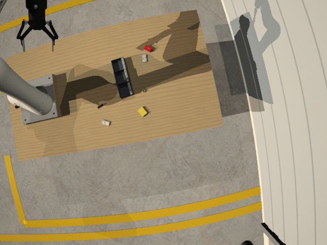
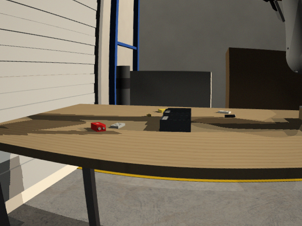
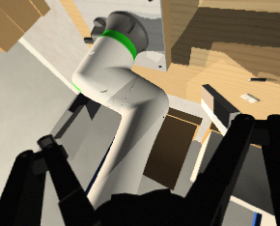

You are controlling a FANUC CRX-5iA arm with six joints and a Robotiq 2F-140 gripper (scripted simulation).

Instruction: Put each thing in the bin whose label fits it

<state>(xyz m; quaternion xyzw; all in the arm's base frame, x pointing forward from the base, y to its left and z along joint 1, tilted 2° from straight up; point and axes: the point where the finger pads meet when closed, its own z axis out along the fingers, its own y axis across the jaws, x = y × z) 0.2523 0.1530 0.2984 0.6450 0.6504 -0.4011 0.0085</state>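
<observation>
Right now the black three-part bin is 34 cm ahead of my hand, 21 cm to the right of it and 33 cm below it. Round my hand: nut: 45 cm ahead, 33 cm to the right, 35 cm below; black piece: 15 cm ahead, 34 cm to the right, 35 cm below; red battery: 55 cm ahead, 6 cm to the right, 34 cm below.
</observation>
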